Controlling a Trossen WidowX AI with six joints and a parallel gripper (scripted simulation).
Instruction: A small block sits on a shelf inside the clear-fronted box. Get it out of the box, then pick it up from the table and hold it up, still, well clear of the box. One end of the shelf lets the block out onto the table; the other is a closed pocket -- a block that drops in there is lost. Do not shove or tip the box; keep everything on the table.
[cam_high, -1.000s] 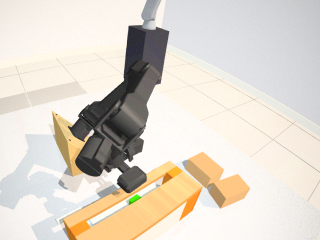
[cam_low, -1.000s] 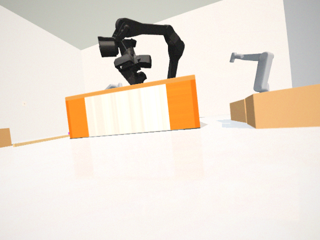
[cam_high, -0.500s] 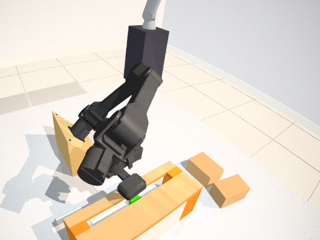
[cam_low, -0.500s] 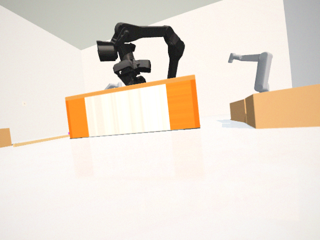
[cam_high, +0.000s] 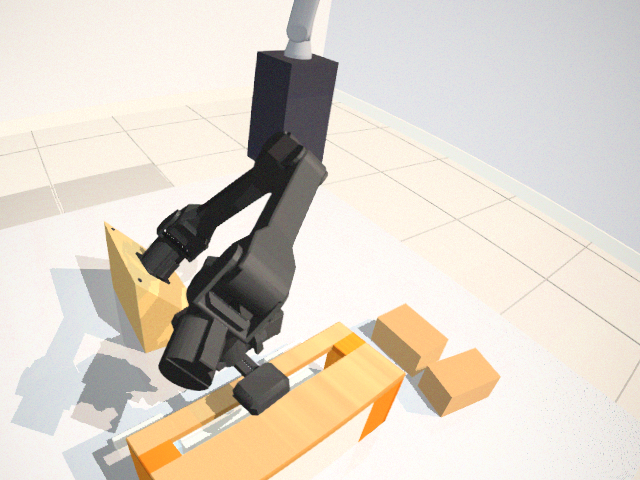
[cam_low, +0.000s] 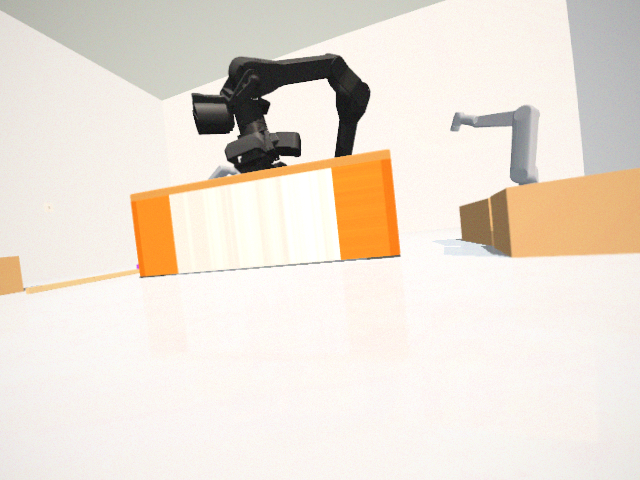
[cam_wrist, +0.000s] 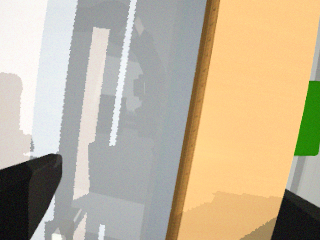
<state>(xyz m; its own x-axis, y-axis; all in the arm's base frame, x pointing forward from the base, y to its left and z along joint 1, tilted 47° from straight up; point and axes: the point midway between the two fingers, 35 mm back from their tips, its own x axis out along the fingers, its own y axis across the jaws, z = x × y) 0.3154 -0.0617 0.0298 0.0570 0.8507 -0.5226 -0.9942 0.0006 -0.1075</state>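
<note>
The green block lies 50 mm ahead of my gripper tip, 30 mm to the left of it and 20 mm below it.
</note>
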